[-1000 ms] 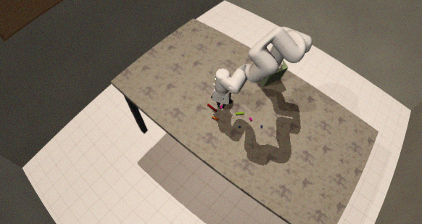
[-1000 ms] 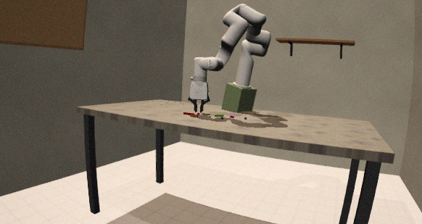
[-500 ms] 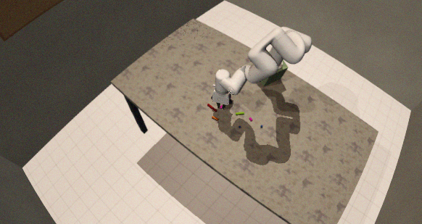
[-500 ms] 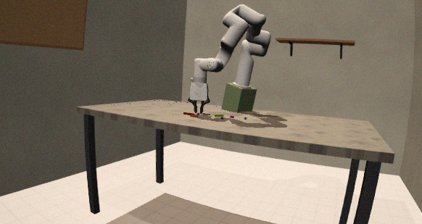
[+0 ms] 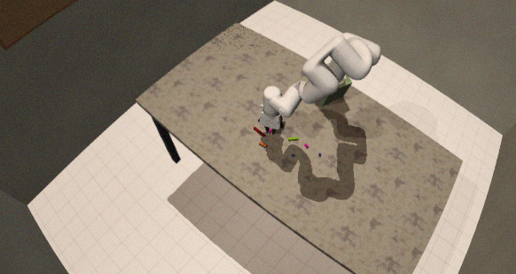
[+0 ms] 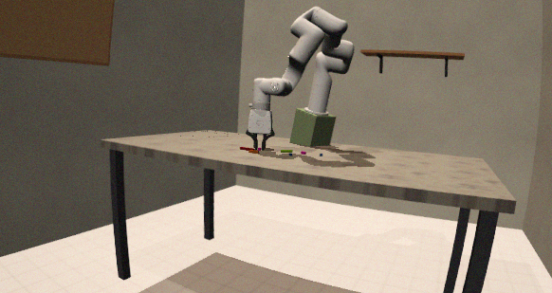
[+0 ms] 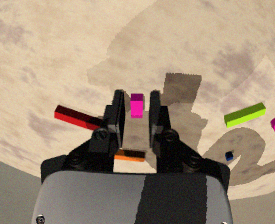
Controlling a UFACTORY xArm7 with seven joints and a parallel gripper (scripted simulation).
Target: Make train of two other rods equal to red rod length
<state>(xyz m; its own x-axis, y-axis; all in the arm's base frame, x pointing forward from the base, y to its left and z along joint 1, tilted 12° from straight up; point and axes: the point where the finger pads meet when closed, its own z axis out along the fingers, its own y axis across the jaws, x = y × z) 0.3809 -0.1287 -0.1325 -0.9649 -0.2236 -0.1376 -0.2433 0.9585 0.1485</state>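
The red rod is 30 mm ahead of my hand, 40 mm to the right of it and 20 mm below it. From my hand the other things lie so: orange rod: 90 mm ahead, 10 mm to the left, 20 mm below; lime rod: 20 mm behind, 120 mm to the left, 20 mm below.
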